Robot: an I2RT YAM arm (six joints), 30 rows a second.
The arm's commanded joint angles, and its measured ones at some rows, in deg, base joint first. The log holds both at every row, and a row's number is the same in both.
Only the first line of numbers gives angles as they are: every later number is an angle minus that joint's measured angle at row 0.
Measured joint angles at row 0:
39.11 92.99 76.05 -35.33 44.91 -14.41
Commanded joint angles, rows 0 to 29:
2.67 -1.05 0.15 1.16 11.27 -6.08
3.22 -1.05 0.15 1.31 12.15 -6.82
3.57 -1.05 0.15 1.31 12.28 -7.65
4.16 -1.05 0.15 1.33 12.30 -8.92
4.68 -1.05 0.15 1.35 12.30 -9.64
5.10 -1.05 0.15 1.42 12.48 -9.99
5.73 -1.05 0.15 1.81 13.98 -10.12
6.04 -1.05 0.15 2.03 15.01 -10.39
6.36 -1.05 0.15 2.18 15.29 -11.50
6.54 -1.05 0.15 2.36 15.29 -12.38
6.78 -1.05 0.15 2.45 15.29 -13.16
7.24 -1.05 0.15 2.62 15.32 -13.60
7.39 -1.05 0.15 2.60 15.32 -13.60
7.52 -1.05 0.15 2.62 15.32 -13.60
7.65 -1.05 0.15 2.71 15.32 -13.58
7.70 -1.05 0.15 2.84 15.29 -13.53
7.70 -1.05 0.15 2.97 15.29 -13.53
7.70 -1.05 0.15 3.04 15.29 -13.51
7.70 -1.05 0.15 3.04 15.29 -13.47
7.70 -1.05 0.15 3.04 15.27 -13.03
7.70 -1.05 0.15 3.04 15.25 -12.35
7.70 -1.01 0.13 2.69 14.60 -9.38
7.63 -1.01 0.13 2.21 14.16 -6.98
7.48 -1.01 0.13 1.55 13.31 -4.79
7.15 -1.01 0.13 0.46 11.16 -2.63
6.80 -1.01 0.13 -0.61 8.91 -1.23
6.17 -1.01 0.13 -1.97 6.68 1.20
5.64 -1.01 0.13 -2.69 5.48 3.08
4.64 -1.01 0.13 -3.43 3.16 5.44
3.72 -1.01 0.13 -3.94 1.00 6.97
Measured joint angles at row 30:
6.56 -0.02 0.00 -2.93 7.80 -2.78
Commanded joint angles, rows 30 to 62:
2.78 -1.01 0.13 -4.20 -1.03 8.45
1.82 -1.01 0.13 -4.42 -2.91 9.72
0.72 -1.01 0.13 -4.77 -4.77 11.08
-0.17 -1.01 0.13 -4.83 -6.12 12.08
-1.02 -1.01 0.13 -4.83 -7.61 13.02
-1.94 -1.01 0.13 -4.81 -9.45 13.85
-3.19 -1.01 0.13 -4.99 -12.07 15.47
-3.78 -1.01 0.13 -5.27 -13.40 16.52
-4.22 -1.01 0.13 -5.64 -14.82 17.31
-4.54 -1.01 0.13 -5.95 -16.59 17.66
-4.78 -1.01 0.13 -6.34 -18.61 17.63
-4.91 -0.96 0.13 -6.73 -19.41 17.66
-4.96 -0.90 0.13 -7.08 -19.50 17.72
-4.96 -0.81 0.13 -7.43 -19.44 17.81
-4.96 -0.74 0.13 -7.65 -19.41 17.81
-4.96 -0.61 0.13 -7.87 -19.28 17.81
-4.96 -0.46 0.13 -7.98 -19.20 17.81
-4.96 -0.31 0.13 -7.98 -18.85 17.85
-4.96 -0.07 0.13 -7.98 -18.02 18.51
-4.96 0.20 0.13 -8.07 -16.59 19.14
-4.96 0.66 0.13 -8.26 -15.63 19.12
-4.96 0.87 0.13 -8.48 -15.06 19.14
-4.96 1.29 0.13 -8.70 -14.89 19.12
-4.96 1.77 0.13 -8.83 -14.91 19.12
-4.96 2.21 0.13 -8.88 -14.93 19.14
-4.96 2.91 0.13 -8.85 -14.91 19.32
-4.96 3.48 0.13 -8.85 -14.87 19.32
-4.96 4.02 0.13 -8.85 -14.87 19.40
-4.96 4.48 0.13 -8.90 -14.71 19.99
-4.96 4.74 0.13 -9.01 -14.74 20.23
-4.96 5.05 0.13 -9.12 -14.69 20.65
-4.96 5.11 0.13 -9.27 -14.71 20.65
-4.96 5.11 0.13 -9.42 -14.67 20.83
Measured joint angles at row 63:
-4.54 4.98 0.00 -9.12 -16.09 18.79
